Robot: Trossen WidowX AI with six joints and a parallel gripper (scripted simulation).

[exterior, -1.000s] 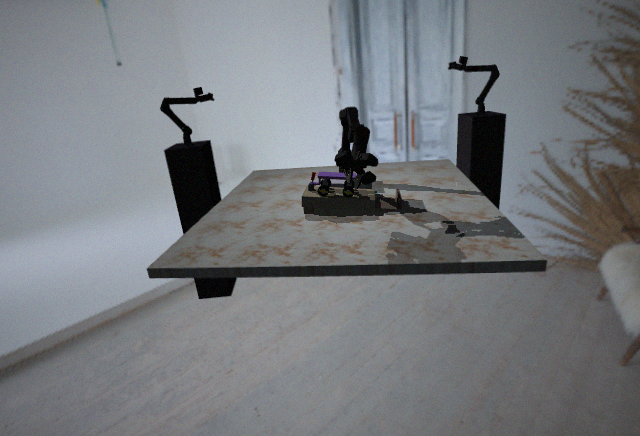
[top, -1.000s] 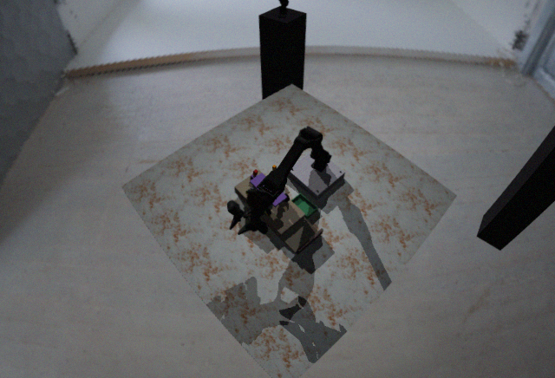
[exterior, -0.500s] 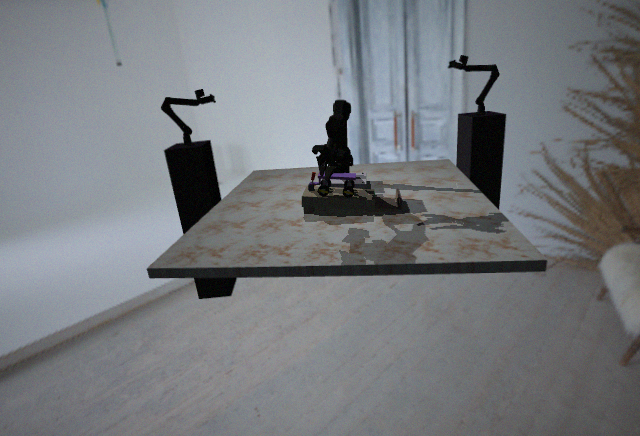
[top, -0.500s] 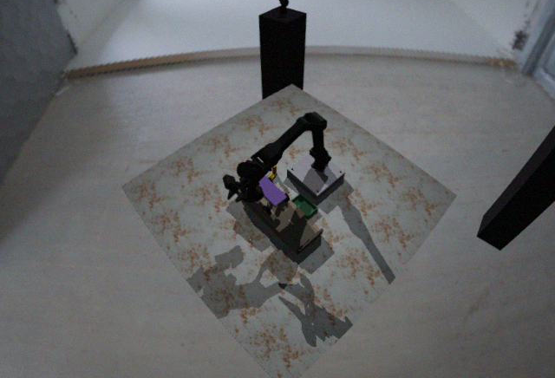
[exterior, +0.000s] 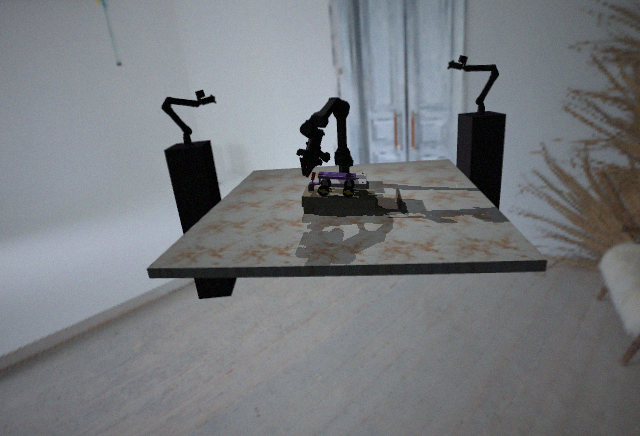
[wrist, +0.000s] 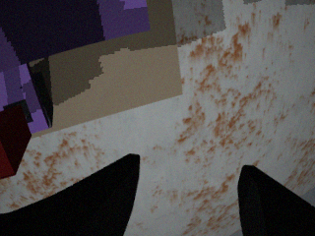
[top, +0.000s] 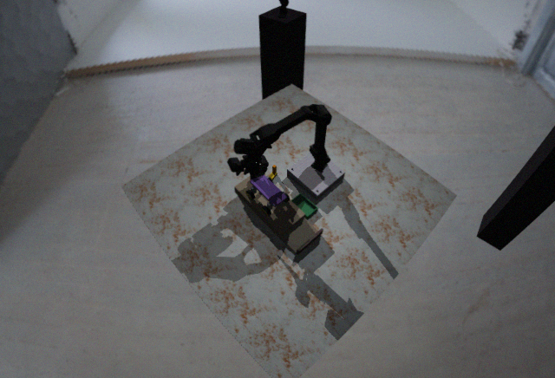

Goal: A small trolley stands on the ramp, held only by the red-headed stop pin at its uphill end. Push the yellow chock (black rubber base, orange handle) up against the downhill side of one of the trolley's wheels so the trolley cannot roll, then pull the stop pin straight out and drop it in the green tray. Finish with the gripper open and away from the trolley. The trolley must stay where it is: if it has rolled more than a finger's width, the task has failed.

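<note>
Right now the red-headed stop pin is 6 cm behind my gripper tip, 3 cm to the left of it and 4 cm below it. Round my gripper tip: ramp 2 cm behind, 14 cm to the left, 12 cm below; then yellow chock 18 cm behind, 4 cm to the left, 15 cm below; then purple-topped trolley 2 cm behind, 13 cm to the left, 6 cm below.
</note>
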